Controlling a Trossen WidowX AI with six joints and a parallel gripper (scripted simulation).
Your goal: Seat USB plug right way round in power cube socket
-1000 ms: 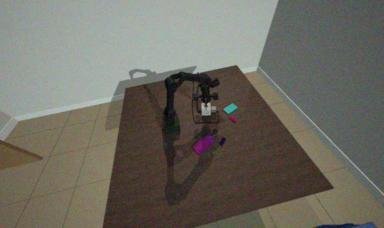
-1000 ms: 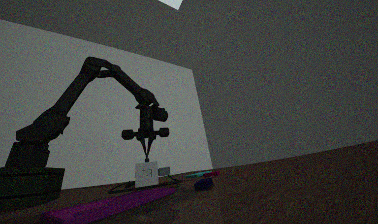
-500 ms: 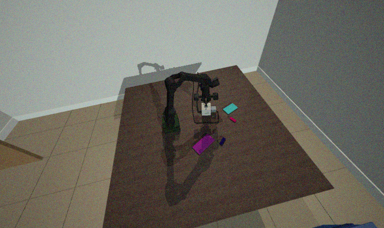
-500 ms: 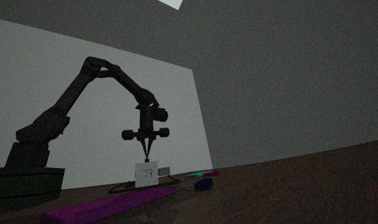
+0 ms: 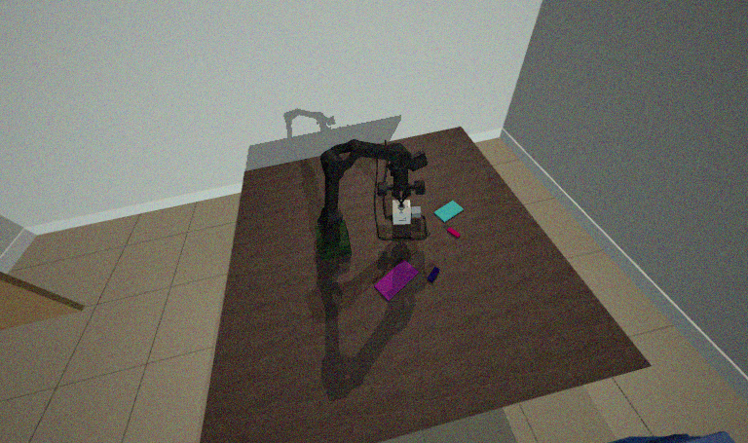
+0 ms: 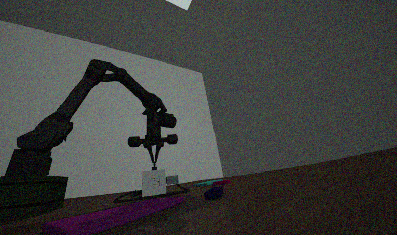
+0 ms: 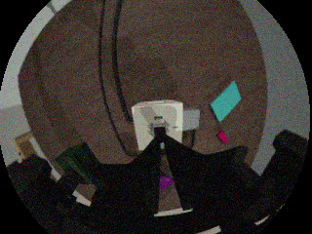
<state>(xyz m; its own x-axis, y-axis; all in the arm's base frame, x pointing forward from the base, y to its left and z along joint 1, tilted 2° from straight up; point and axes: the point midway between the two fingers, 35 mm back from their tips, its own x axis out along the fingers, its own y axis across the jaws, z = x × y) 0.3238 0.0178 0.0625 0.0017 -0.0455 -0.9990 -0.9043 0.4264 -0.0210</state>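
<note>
Right now the small dark USB plug is 20 mm below my gripper tip. Round my gripper tip: small pink block: 170 mm to the right, 160 mm ahead, 100 mm below; cyan card: 200 mm ahead, 100 mm below, 60 mm to the right; magenta slab: 260 mm to the right, 150 mm behind, 100 mm below.
</note>
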